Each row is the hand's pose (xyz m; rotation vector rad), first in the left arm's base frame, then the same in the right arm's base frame.
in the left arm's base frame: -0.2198 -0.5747 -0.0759 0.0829 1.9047 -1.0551
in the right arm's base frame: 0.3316 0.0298 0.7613 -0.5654 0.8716 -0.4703
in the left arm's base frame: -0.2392 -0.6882 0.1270 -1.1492 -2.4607 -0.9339
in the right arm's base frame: 0.2627 -0.0615 0.9646 -0.5395 2.8603 0.5994
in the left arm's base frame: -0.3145 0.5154 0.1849 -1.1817 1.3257 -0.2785
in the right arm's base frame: -0.5983 0.4659 0.3026 -1.6591 -0.0365 -0.1296
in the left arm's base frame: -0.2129 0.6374 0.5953 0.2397 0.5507 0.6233
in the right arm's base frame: -0.9272 0.5773 0.5729 -0.6093 0.0113 1.5136
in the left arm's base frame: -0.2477 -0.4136 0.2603 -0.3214 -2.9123 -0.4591
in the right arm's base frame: -0.0129 0.0555 0.9043 -1.1785 2.4630 -0.0761
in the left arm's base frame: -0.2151 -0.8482 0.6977 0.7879 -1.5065 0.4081
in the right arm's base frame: -0.0124 -0.1715 1.4785 1.1875 -1.4994 1.8086
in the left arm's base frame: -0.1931 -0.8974 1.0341 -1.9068 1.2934 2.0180
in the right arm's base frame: -0.2021 -0.2071 1.7593 2.5442 -0.3335 -0.7408
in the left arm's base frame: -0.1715 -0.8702 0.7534 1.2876 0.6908 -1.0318
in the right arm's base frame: -0.0222 -0.1498 1.5487 0.7501 0.4767 0.1820
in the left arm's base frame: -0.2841 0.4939 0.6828 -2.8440 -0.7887 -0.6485
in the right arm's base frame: -0.9137 0.4367 0.6885 1.6754 2.1272 1.2637
